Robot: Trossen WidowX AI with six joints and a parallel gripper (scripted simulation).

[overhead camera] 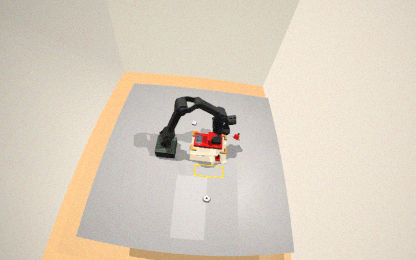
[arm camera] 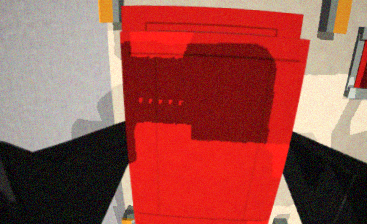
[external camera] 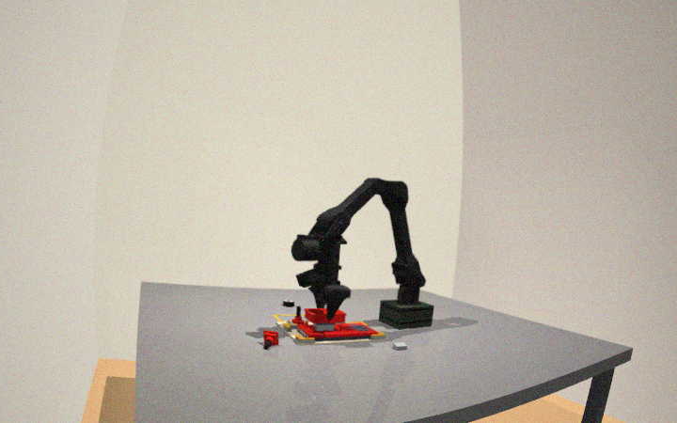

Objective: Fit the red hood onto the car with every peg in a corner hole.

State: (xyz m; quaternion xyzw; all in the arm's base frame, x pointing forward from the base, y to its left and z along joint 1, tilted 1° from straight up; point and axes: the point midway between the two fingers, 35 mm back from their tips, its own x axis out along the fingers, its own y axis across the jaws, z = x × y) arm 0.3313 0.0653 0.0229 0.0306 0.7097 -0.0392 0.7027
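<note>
Right now the red hood is 10 mm above my gripper tip. The rest, counted from my gripper tip: grey engine block (40 mm below); then cream jig (50 mm below, 30 mm to the right, 30 mm behind).
</note>
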